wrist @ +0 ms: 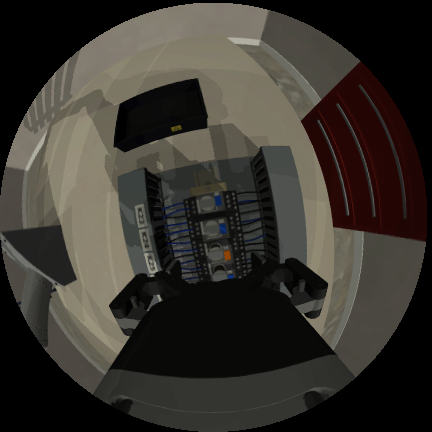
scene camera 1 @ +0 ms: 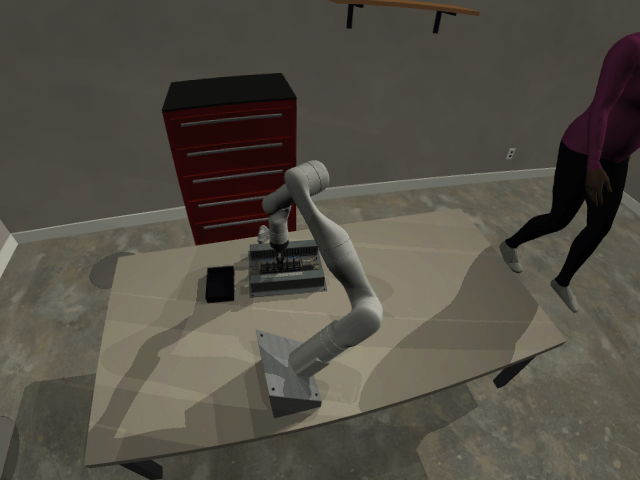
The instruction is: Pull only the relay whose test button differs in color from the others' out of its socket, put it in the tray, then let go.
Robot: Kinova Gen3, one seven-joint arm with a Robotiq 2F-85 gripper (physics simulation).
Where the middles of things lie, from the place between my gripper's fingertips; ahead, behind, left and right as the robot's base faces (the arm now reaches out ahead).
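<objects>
With the grey panel (wrist: 236, 172) as the reference, my hand is 2 cm to the left of it and 5 cm above it.
</objects>
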